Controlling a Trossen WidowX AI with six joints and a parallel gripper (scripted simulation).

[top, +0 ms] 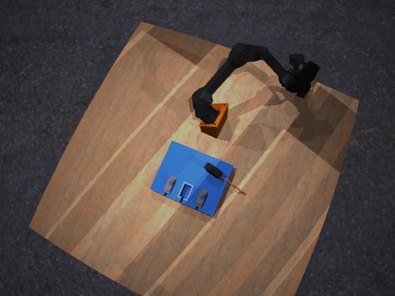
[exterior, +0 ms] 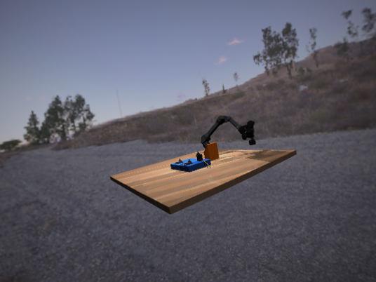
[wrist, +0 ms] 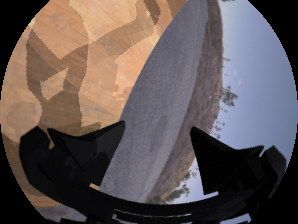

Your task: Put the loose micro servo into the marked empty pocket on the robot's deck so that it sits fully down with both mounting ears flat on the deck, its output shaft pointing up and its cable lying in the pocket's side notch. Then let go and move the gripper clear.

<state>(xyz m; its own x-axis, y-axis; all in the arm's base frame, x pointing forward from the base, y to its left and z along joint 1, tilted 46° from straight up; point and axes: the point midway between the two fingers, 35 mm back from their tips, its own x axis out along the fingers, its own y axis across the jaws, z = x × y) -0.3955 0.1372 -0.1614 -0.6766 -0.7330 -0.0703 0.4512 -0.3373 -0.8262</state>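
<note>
Now: gripper tip 64 cm short of the blue deck, 16 cm to the left of it and 10 cm above it.
</note>
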